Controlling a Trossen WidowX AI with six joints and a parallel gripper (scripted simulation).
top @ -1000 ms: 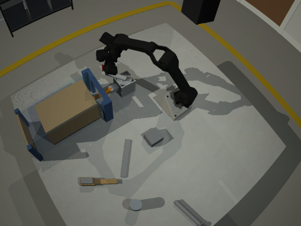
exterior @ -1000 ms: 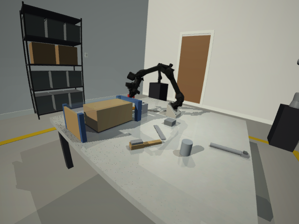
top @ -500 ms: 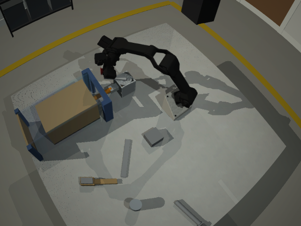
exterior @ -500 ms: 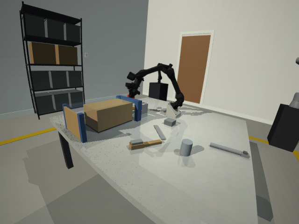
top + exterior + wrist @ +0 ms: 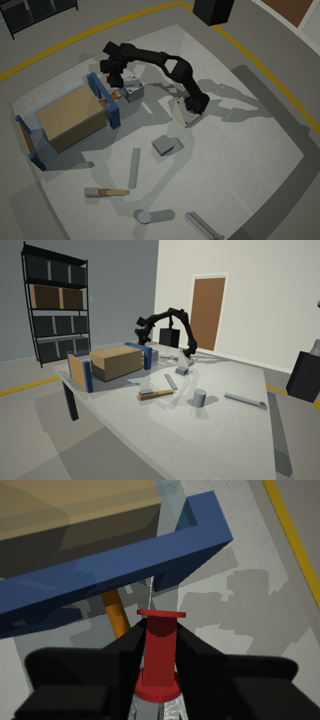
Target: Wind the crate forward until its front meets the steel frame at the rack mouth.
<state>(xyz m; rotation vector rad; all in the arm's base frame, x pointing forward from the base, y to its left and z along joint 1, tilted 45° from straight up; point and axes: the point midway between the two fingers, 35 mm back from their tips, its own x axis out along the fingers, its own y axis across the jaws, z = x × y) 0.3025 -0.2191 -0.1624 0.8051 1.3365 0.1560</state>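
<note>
The winch handle lies 50 mm behind my gripper tip, 30 mm below it and 20 mm to the left of it. The rest, counted from my gripper tip: red knob (20 mm behind, 10 mm to the left); grey winch (120 mm behind, 100 mm below, 30 mm to the left); blue frame (50 mm to the left, 50 mm ahead, 20 mm below).
</note>
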